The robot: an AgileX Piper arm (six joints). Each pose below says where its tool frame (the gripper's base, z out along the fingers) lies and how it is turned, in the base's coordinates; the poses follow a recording.
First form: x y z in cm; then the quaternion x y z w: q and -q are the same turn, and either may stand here.
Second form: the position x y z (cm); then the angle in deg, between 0 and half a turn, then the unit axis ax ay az. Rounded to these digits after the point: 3 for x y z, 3 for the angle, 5 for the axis.
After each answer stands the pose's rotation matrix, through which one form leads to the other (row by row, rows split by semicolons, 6 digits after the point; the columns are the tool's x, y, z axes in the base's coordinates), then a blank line. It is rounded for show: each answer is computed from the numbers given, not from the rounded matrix.
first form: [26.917 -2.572 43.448 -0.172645 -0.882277 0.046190 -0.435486]
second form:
[26.917 -2.572 43.448 128.368 0.19179 0.98009 -0.05131]
-0.561092 0.344871 0.752489; 0.264411 0.936120 -0.231874; -0.784387 0.068864 -0.616437

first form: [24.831 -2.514 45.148 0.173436 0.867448 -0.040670 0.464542]
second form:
[24.831 -2.514 45.148 124.639 0.19585 0.97956 -0.04593]
-0.508241 0.338679 0.791825; 0.263108 0.936532 -0.231695; -0.820040 0.090578 -0.565093

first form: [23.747 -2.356 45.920 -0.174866 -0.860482 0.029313 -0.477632]
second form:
[23.747 -2.356 45.920 122.938 0.19904 0.97942 -0.03336]
-0.482579 0.328940 0.811737; 0.272937 0.937125 -0.217490; -0.832240 0.116597 -0.542016

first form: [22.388 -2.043 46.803 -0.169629 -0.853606 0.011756 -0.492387]
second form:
[22.388 -2.043 46.803 121.005 0.19489 0.98073 -0.01351]
-0.457562 0.301170 0.836620; 0.278016 0.942176 -0.187116; -0.844597 0.146976 -0.514834

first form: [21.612 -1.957 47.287 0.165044 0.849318 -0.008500 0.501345]
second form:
[21.612 -1.957 47.287 119.822 0.19075 0.98159 -0.00982]
-0.442827 0.288873 0.848797; 0.271827 0.945376 -0.179926; -0.854409 0.151050 -0.497162

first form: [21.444 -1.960 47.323 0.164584 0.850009 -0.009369 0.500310]
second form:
[21.444 -1.960 47.323 119.959 0.19008 0.98171 -0.01082]
-0.445205 0.289170 0.847451; 0.270421 0.945649 -0.180613; -0.853619 0.148758 -0.499205

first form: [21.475 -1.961 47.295 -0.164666 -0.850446 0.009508 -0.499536]
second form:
[21.475 -1.961 47.295 120.061 0.19008 0.98171 -0.01098]
-0.446698 0.289578 0.846526; 0.270580 0.945589 -0.180685; -0.852788 0.148341 -0.500747

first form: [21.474 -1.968 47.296 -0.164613 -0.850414 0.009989 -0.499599]
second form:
[21.474 -1.968 47.296 120.053 0.19003 0.98171 -0.01153]
-0.446607 0.289959 0.846443; 0.269997 0.945606 -0.181470; -0.853020 0.147491 -0.500602

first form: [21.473 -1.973 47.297 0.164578 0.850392 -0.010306 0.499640]
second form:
[21.473 -1.973 47.297 120.048 0.18999 0.98171 -0.01190]
-0.446547 0.290211 0.846388; 0.269613 0.945616 -0.181988; -0.853173 0.146931 -0.500507

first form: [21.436 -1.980 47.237 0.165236 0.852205 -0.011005 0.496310]
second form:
[21.436 -1.980 47.237 120.488 0.19033 0.98164 -0.01268]
-0.452747 0.292553 0.842278; 0.270706 0.945152 -0.182773; -0.849552 0.145259 -0.507111

